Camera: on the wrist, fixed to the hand. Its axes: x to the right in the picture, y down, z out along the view.
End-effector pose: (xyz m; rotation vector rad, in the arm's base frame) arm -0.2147 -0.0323 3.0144 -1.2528 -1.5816 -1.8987
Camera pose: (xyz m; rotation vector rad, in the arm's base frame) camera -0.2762 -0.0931 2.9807 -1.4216 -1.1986 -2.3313
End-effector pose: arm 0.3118 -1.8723 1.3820 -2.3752 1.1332 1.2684
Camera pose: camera 0.3913 -1.8755 1.4298 2.4449 -0.8428 -1.5295
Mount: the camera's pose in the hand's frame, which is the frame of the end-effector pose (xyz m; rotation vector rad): -0.0094 -0.0475 -0.0792 -0.4428 -0.0059 -0.0030
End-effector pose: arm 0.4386 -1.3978 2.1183 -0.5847 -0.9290 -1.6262
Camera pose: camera 0.4030 -1.4538 2.0534 -0.8886 -0.5709 -1.8456
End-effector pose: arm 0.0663 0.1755 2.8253 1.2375 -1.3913 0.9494
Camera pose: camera 0.1267 0.2460 2.8280 0.9070 -1.5032 0.5900
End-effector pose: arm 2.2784 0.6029 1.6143 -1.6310 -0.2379 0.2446
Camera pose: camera 2.2928 0.5282 1.6675 -2.0679 -0.3148 0.2032
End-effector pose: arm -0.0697 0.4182 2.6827 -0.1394 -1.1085 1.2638
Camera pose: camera 0.0210 0.4303 2.6668 -0.4660 -1.3802 0.9997
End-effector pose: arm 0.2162 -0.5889 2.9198 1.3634 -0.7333 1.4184
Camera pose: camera 0.2305 -0.5034 2.8866 1.0215 -0.9811 1.1610
